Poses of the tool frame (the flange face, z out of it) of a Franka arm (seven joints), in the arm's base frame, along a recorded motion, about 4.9 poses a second.
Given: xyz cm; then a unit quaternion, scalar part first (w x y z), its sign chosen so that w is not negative.
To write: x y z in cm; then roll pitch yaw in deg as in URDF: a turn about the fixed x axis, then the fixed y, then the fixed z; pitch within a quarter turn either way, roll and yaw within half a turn. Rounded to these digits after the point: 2 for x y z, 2 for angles.
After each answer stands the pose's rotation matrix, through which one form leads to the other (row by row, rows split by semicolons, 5 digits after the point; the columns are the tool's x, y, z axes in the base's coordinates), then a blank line. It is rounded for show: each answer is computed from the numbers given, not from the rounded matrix.
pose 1, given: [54.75 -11.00 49.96 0.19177 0.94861 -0.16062 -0.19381]
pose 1, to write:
[54.75 -11.00 49.96 153.41 17.82 -23.46]
0.87328 -0.23040 -0.42931; -0.37907 -0.87485 -0.30157; -0.30610 0.42609 -0.85132

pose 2, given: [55.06 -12.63 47.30 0.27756 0.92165 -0.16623 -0.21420]
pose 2, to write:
[55.06 -12.63 47.30 142.30 17.61 -26.50]
0.85297 -0.18751 -0.48712; -0.42532 -0.79065 -0.44042; -0.30256 0.58284 -0.75416

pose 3, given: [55.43 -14.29 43.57 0.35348 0.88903 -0.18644 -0.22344]
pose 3, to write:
[55.43 -14.29 43.57 132.41 15.40 -30.51]
0.83063 -0.17354 -0.52909; -0.48946 -0.68059 -0.54519; -0.26548 0.71182 -0.65026

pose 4, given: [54.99 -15.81 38.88 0.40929 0.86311 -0.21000 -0.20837]
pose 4, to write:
[54.99 -15.81 38.88 126.06 10.82 -32.87]
0.82496 -0.19194 -0.53160; -0.53308 -0.57676 -0.61901; -0.18779 0.79404 -0.57813

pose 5, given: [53.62 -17.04 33.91 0.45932 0.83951 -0.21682 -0.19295]
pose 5, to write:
[53.62 -17.04 33.91 120.50 7.17 -33.06]
0.83152 -0.18679 -0.52315; -0.54130 -0.48402 -0.68754; -0.12479 0.85488 -0.50359

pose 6, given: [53.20 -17.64 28.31 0.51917 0.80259 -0.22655 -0.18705]
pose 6, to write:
[53.20 -17.64 28.31 113.07 3.73 -33.99]
0.82737 -0.16943 -0.53548; -0.55787 -0.35828 -0.74861; -0.06501 0.91811 -0.39095

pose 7, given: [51.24 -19.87 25.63 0.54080 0.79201 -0.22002 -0.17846]
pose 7, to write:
[51.24 -19.87 25.63 110.59 2.56 -32.83]
0.83949 -0.15549 -0.52066; -0.54154 -0.31825 -0.77811; -0.04471 0.93517 -0.35138

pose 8, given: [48.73 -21.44 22.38 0.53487 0.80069 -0.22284 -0.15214]
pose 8, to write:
[48.73 -21.44 22.38 112.43 0.30 -31.31]
0.85439 -0.19410 -0.48202; -0.51960 -0.32851 -0.78873; -0.00525 0.92434 -0.38153

